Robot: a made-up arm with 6 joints.
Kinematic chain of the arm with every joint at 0, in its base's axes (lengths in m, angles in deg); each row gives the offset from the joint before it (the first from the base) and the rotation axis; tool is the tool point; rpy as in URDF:
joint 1: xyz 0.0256 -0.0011 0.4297 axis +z
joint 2: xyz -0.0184 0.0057 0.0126 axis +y
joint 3: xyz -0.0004 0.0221 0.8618 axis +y
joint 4: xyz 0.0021 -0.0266 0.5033 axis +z
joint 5: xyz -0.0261 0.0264 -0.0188 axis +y
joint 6: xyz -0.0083 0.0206 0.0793 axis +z
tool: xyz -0.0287 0.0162 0.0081 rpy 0 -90 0
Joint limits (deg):
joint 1: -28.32..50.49
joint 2: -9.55..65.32
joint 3: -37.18..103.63
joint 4: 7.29..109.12
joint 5: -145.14..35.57
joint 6: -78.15..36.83
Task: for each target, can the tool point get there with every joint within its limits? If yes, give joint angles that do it. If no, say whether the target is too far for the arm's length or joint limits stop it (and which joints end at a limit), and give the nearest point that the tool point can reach.
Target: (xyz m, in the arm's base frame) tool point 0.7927 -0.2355 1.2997
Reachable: yes | joints -17.64 16.38 79.14 58.85 1.13 -49.82
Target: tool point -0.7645 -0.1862 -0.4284
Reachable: no: joint limits stop it (at a limit: joint 1, joint 2, joint 3, joint 4, joint 6) | nearest point 0.7310 -0.5179 0.2876 | short by 1.691 m
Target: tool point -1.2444 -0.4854 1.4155
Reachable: no: too far | nearest point -0.5720 -0.2290 1.5777 | short by 0.738 m
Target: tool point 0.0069 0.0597 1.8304
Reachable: yes | joints 10.62 12.90 -25.67 17.63 8.72 -33.67
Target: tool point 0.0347 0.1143 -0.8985
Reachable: no: joint limits stop it (at a limit: joint 1, joint 2, joint 3, joint 4, joint 5, joint 6) | nearest point 0.5049 0.7094 0.2547 | short by 1.380 m
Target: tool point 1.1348 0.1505 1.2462
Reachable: yes | joints 4.72 43.13 34.66 31.91 11.90 -58.27
